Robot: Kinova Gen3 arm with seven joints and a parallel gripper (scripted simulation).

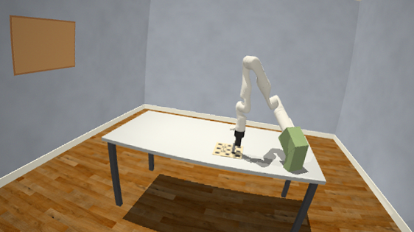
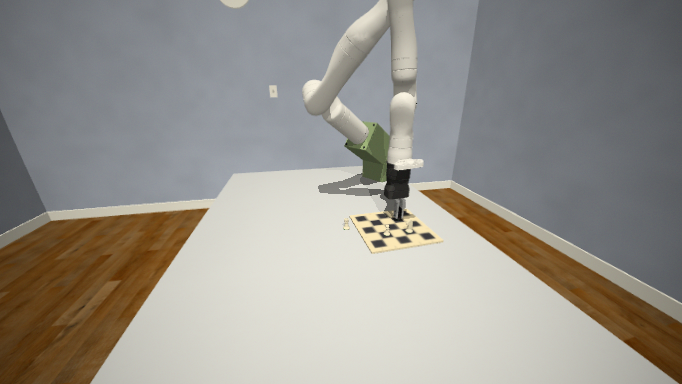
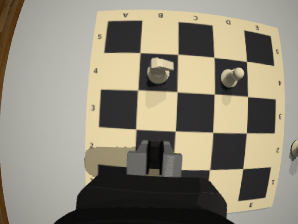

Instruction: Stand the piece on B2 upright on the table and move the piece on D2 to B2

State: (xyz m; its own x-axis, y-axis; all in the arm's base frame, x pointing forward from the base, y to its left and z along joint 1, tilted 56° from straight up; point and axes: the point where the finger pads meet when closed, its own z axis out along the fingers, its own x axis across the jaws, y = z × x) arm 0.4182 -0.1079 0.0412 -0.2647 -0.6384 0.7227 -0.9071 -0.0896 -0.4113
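Right now my hand is 1 cm above the black piece. The rest, counted from my hand: small chessboard 3 cm ahead, 5 cm to the right, 3 cm below; then pale piece 5 cm behind, 17 cm to the right, 2 cm below.
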